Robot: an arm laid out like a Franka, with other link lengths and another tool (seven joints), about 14 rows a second.
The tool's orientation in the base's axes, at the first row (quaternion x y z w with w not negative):
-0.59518, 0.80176, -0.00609, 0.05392
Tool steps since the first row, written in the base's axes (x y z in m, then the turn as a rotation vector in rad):
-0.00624, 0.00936, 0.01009, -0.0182, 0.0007, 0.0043
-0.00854, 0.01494, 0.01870, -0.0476, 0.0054, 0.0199
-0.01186, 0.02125, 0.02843, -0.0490, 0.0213, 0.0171
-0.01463, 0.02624, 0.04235, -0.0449, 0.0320, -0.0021
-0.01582, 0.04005, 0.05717, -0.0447, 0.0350, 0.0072
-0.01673, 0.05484, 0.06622, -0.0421, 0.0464, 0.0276
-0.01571, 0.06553, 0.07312, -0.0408, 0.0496, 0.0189
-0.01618, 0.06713, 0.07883, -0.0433, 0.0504, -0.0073
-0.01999, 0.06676, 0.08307, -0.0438, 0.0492, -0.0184
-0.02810, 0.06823, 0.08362, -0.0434, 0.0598, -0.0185
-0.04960, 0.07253, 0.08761, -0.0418, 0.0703, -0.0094
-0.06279, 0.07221, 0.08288, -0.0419, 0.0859, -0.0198
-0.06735, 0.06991, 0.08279, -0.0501, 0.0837, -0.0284
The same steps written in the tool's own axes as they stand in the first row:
-0.00796, 0.00793, -0.01011, 0.0042, 0.0172, -0.0059
-0.01331, 0.01112, -0.01858, 0.0069, 0.0455, -0.0239
-0.01916, 0.01540, -0.02822, -0.0077, 0.0517, -0.0204
-0.02423, 0.01847, -0.04204, -0.0176, 0.0523, -0.0004
-0.03826, 0.02253, -0.05614, -0.0212, 0.0523, -0.0094
-0.05284, 0.02704, -0.06441, -0.0345, 0.0516, -0.0289
-0.06389, 0.02867, -0.07060, -0.0372, 0.0520, -0.0199
-0.06573, 0.02917, -0.07623, -0.0352, 0.0565, 0.0059
-0.06463, 0.03238, -0.08082, -0.0330, 0.0575, 0.0169
-0.06376, 0.04050, -0.08205, -0.0432, 0.0602, 0.0176
-0.06204, 0.06196, -0.08780, -0.0545, 0.0610, 0.0093
-0.05759, 0.07480, -0.08435, -0.0685, 0.0665, 0.0204
-0.05408, 0.07849, -0.08481, -0.0634, 0.0743, 0.0281

